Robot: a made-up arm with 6 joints.
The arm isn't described. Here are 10 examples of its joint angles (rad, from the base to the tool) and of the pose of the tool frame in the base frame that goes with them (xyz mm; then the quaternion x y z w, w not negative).
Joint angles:
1: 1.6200 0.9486 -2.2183 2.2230 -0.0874 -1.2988
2: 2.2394 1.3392 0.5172 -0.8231 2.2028 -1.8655
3: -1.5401 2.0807 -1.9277 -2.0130 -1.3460 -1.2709
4: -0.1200 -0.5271 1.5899 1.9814 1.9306 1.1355
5: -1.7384 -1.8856 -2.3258 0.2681 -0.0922 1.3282
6: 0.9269 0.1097 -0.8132 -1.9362 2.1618 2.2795
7: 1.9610 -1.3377 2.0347 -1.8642 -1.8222 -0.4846
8: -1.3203 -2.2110 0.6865 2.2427 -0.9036 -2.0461
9: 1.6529 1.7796 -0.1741 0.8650 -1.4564 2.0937
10: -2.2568 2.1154 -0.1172 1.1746 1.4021 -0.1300
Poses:
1: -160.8 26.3 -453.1 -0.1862 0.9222 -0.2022 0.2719
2: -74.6 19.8 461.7 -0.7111 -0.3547 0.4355 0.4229
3: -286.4 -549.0 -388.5 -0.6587 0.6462 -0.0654 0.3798
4: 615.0 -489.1 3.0 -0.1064 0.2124 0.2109 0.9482
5: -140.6 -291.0 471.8 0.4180 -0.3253 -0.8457 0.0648
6: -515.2 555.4 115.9 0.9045 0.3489 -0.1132 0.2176
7: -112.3 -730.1 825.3 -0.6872 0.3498 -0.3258 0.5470
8: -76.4 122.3 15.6 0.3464 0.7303 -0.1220 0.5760
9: 457.7 53.9 267.6 -0.5429 0.2864 0.7339 0.2909
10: -452.0 100.7 124.4 -0.1861 -0.1602 -0.9568 0.1554
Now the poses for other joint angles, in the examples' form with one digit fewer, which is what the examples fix.
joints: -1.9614 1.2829 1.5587 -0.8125 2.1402 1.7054
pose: 3 714 43 -0.342 -0.356 0.837 0.234
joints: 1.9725 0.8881 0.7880 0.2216 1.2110 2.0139
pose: -389 -358 97 -0.552 -0.194 -0.656 0.476
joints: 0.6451 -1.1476 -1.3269 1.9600 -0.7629 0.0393
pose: -510 64 588 -0.355 0.805 -0.417 0.225
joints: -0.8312 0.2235 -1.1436 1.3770 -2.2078 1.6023
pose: -472 -424 -227 0.146 0.123 -0.121 0.974
